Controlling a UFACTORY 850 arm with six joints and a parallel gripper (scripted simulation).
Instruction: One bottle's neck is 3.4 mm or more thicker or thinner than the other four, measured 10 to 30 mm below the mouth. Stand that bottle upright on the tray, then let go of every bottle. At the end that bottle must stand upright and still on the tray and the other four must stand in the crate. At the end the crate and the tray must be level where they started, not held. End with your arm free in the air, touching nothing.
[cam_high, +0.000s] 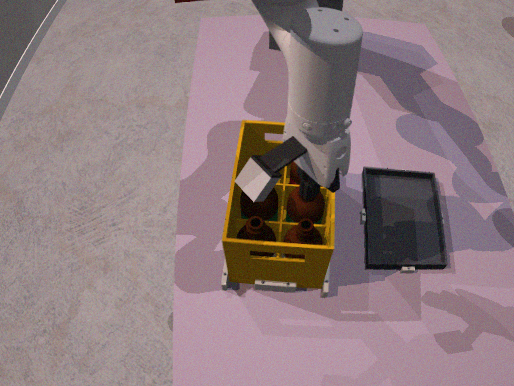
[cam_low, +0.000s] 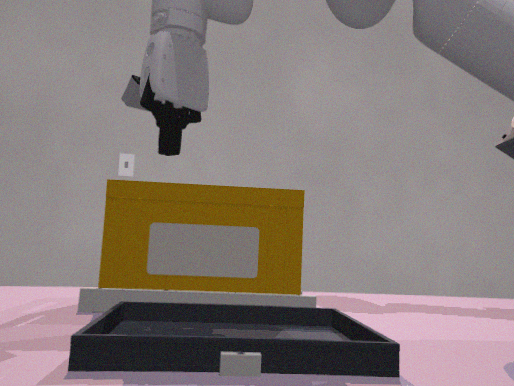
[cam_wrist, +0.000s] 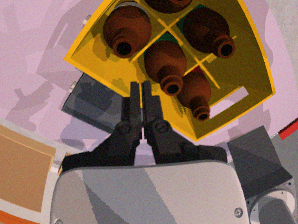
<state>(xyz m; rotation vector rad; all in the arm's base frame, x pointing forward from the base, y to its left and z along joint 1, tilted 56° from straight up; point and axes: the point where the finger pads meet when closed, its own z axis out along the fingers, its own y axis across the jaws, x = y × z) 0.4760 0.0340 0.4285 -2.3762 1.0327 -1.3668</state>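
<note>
My gripper is now 16 cm above the yellow crate, 7 cm past it and 3 cm to the left of it. The rest, counted from my hand: tray 25 cm to the left, 23 cm below, 6 cm behind; bottle 16 cm below, 15 cm behind, 3 cm to the left.
</note>
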